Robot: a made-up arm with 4 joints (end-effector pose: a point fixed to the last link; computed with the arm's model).
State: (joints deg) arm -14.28 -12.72 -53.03 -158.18
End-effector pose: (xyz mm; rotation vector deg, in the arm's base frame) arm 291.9 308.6 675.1 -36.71 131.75 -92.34
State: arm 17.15 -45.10 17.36 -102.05
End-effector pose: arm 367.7 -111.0 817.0 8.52 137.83 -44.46
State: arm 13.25 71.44 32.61 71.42
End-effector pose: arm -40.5 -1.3 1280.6 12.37 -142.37 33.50
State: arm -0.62 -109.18 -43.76 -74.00
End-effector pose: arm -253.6 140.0 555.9 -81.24 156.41 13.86
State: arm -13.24 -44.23 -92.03 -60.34
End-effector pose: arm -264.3 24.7 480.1 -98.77 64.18 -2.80
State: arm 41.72 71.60 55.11 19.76
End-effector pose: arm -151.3 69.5 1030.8 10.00 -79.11 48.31
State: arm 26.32 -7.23 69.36 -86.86
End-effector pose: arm 86.6 -331.2 1224.3 47.55 81.01 -4.47
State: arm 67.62 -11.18 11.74 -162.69
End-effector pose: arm 510.5 -45.8 914.3 24.32 121.73 -121.88
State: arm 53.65 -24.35 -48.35 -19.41
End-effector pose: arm -34.8 -314.2 590.2 -92.39 49.76 -30.53
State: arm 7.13 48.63 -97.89 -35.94
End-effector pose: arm 128.5 -183.8 716.1 -84.88 -12.59 -65.28
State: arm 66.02 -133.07 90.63 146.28
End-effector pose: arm -622.8 -844.4 744.1 -109.59 -35.45 -39.95
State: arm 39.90 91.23 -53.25 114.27
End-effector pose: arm 49.2 266.1 1229.1 95.25 86.29 -80.49
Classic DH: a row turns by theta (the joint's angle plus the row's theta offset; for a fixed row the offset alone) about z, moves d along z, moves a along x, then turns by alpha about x. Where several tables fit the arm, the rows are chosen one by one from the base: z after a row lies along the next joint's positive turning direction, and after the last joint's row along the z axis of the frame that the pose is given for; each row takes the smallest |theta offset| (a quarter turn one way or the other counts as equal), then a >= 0, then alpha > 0; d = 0 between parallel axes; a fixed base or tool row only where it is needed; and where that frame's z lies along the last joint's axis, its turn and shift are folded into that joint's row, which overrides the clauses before.
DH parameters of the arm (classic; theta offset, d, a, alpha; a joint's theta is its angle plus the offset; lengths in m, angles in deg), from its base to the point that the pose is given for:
base (fixed): -87.94 0.8462 0.164 106.95
joint 1: -89.4 0.1951 0.0264 -88.03
joint 2: -22.41 0.0799 -0.0114 -85.93
joint 3: -18.51 0.4257 -0.2541 86.94
joint 4: -82.88 -0.1469 0.1822 72.97
tool (fixed): -177.65 -0.1669 0 0

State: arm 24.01 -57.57 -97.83 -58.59
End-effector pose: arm -330.9 -193.9 449.5 -130.21 85.24 -17.45
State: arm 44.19 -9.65 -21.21 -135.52
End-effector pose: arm 387.8 69.6 692.8 -19.53 103.50 -115.24
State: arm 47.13 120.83 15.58 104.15
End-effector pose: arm -515.3 318.8 1032.1 7.60 111.89 -72.60
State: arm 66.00 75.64 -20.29 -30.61
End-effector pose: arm -71.2 41.7 738.2 -78.53 -53.64 -11.60
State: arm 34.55 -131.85 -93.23 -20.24
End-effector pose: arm -469.0 -156.7 779.3 -56.37 144.07 69.33
